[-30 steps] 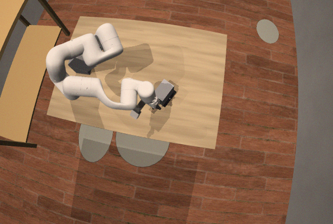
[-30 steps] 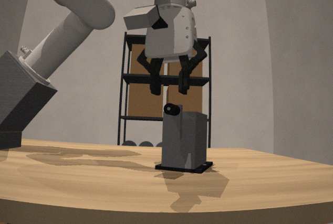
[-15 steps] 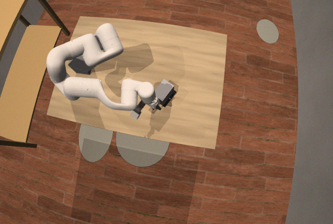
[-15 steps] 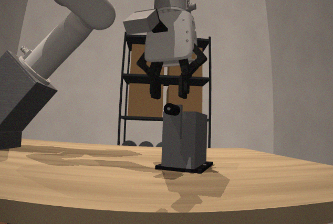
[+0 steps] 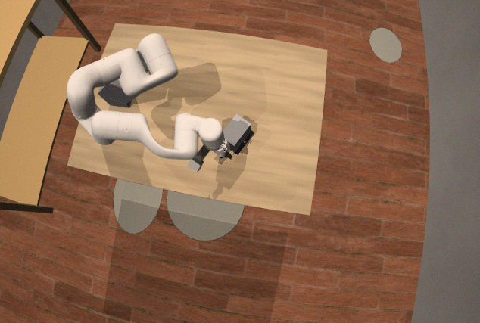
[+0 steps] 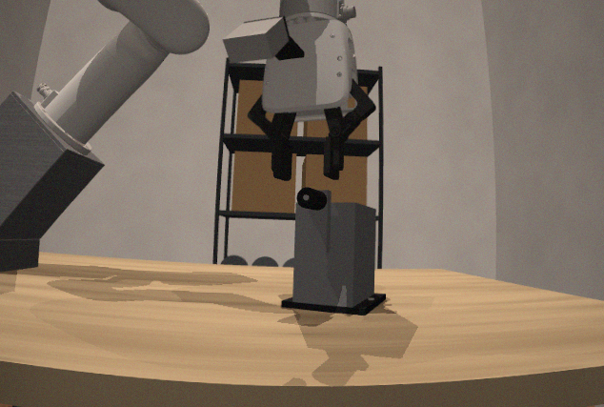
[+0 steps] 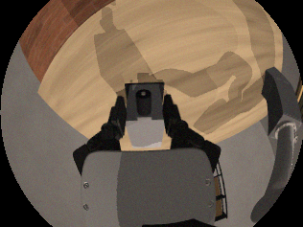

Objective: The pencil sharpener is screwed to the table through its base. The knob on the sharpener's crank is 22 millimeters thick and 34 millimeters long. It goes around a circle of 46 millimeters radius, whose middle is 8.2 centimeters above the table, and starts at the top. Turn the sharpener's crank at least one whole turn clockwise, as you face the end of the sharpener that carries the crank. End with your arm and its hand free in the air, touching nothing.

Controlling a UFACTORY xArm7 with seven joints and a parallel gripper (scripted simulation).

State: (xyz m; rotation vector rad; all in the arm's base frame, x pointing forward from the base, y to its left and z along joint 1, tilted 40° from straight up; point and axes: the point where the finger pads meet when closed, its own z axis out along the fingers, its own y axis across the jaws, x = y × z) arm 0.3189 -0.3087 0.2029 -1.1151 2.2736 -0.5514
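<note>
Now: the black crank knob 10 mm ahead of my hand, 10 mm to the left of it and 40 mm below it.
</note>
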